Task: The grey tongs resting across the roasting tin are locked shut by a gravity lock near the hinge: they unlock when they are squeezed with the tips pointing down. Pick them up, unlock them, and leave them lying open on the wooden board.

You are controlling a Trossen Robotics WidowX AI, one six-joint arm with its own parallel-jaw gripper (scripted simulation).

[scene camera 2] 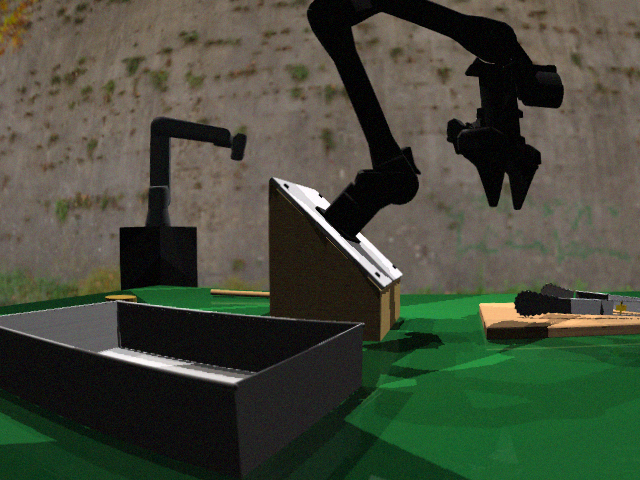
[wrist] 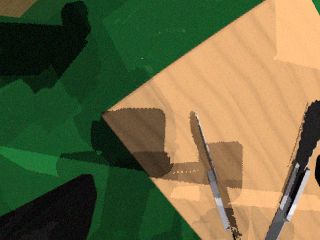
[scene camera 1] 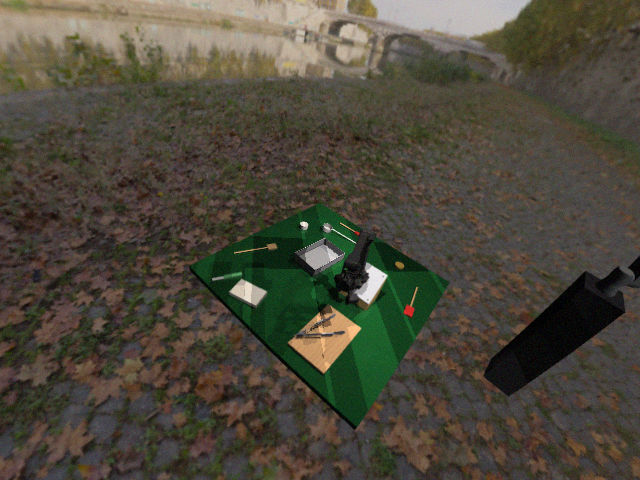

same spot on roasting tin: [scene camera 2: 206,388] = [scene camera 1: 296,252]
